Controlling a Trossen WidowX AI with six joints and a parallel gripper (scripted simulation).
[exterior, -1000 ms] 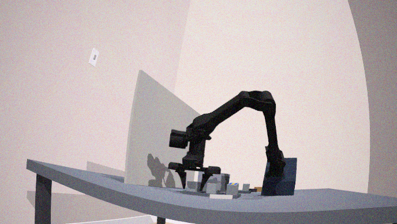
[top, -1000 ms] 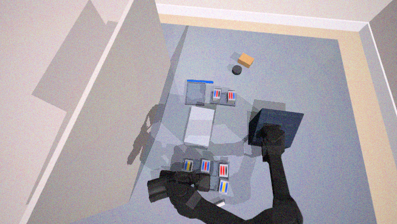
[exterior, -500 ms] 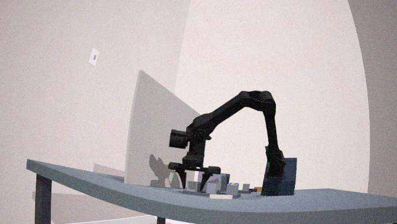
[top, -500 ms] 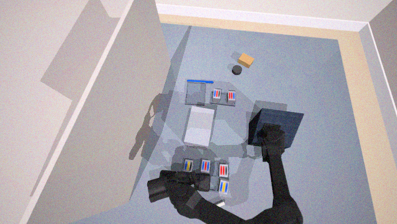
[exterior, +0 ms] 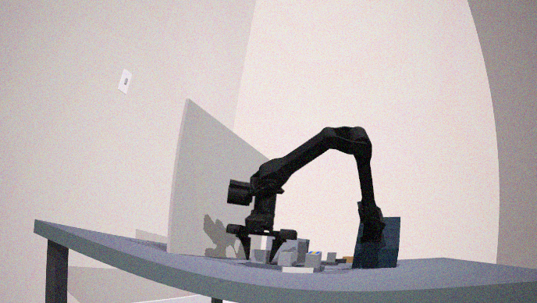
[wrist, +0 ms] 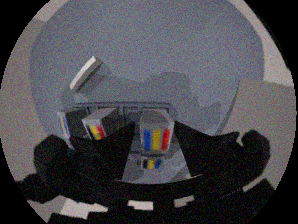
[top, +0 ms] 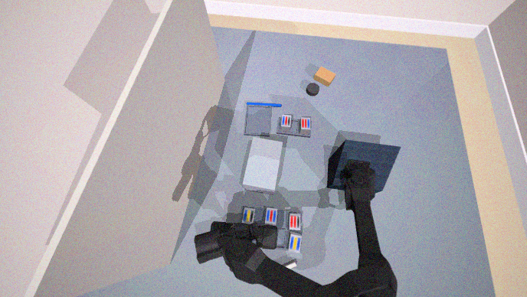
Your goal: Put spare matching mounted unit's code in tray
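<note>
Now: the grey spare 20 mm above my gripper tip. From my gripper tip the other things lie so: mounted unit: 20 mm behind, 210 mm to the right, 30 mm above; dark puck: 170 mm behind, 580 mm to the right, 10 mm below; tall panel: 210 mm ahead, 230 mm to the right, 210 mm above.
</note>
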